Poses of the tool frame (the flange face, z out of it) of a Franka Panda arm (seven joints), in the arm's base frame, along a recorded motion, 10 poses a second.
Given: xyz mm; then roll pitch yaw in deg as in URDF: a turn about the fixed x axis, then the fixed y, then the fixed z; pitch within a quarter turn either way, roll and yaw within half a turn.
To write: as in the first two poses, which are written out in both.
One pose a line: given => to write
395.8, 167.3, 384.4, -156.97, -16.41, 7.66 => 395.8, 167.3, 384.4, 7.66, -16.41, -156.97
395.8, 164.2, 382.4, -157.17, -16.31, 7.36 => 395.8, 164.2, 382.4, 7.36, -16.31, -157.17
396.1, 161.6, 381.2, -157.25, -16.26, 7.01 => 396.1, 161.6, 381.2, 7.01, -16.26, -157.25
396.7, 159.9, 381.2, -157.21, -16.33, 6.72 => 396.7, 159.9, 381.2, 6.72, -16.33, -157.21
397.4, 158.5, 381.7, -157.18, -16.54, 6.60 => 397.4, 158.5, 381.7, 6.60, -16.54, -157.18
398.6, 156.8, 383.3, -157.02, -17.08, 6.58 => 398.6, 156.8, 383.3, 6.58, -17.08, -157.02
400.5, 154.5, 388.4, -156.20, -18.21, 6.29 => 400.5, 154.5, 388.4, 6.29, -18.21, -156.20
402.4, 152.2, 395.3, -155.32, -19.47, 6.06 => 402.4, 152.2, 395.3, 6.06, -19.47, -155.32
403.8, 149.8, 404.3, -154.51, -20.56, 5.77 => 403.8, 149.8, 404.3, 5.77, -20.56, -154.51
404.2, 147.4, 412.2, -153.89, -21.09, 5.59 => 404.2, 147.4, 412.2, 5.59, -21.09, -153.89
